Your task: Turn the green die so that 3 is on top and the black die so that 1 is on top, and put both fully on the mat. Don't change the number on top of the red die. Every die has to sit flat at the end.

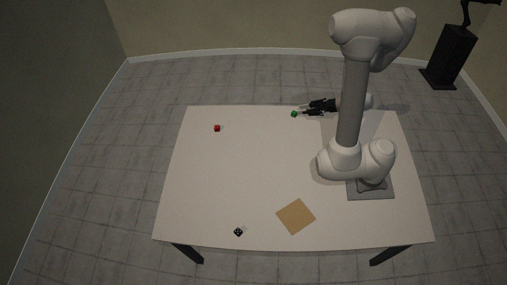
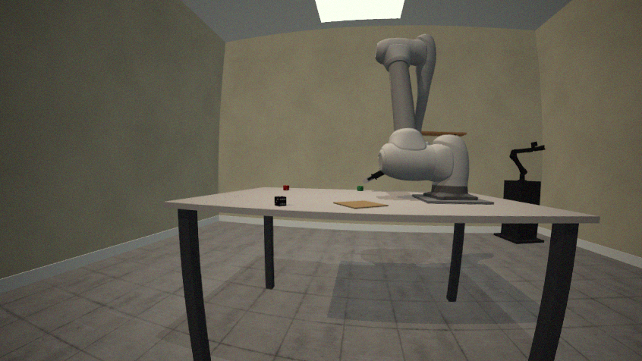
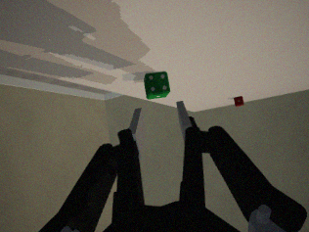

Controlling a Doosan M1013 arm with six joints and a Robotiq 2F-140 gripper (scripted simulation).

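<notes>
The green die is 6 cm below my hand, 5 cm ahead of it and 2 cm to the right of it. Round my hand: red die (51 cm ahead, 6 cm below, 5 cm to the left); then black die (69 cm to the left, 39 cm ahead, 6 cm below); then tan mat (62 cm to the left, 12 cm ahead, 7 cm below).
</notes>
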